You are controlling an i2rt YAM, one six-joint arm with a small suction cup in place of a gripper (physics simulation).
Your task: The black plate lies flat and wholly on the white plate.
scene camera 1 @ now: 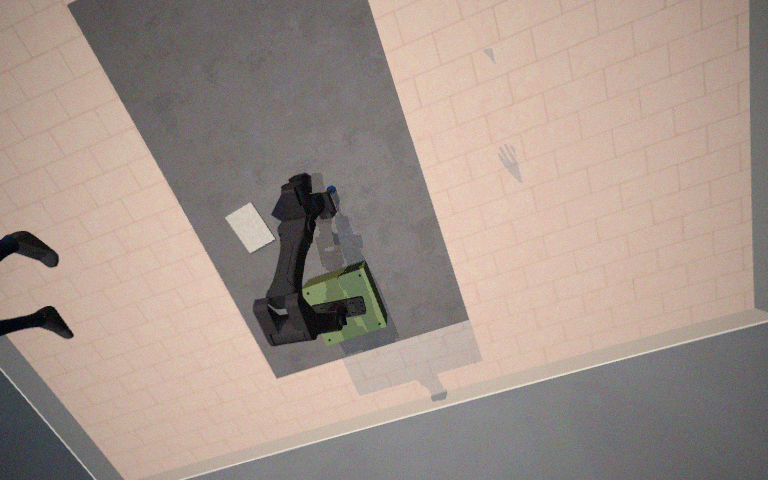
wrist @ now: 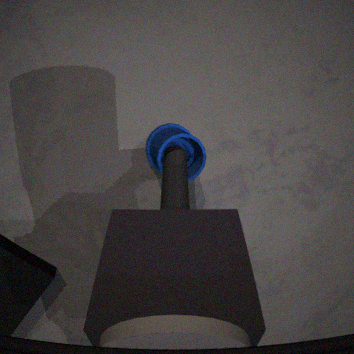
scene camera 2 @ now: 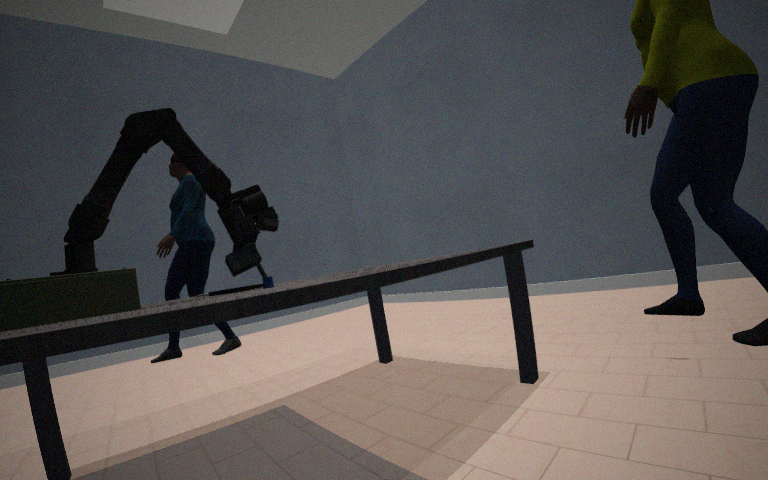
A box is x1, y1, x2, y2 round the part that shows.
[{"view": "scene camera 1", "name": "white plate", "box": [225, 202, 275, 252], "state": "on the table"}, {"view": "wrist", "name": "my suction cup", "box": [0, 123, 353, 353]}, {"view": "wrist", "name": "black plate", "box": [0, 234, 55, 335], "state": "on the table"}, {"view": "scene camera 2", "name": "my suction cup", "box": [225, 216, 274, 288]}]
